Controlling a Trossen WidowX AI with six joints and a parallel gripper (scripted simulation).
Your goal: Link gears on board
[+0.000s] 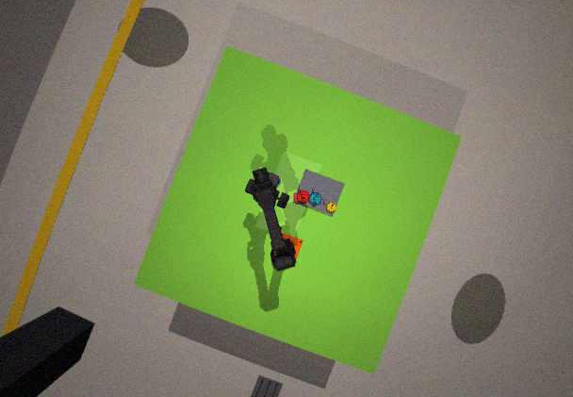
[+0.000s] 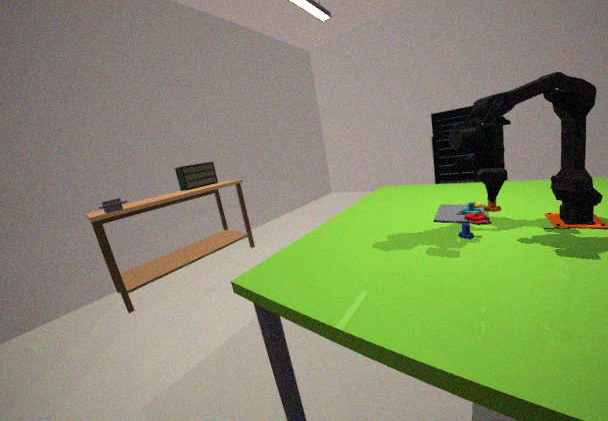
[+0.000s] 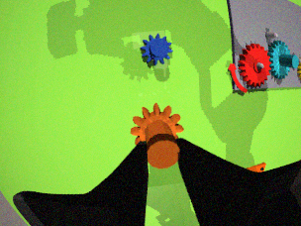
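The yellow gear is 31 cm to the right of my gripper tip, 10 cm below it and 6 cm ahead of it. The rest, counted from my gripper tip: red gear 16 cm to the right, 10 cm below, 5 cm ahead; orange gear 1 cm below; blue gear 10 cm below, 7 cm ahead, 1 cm to the right.
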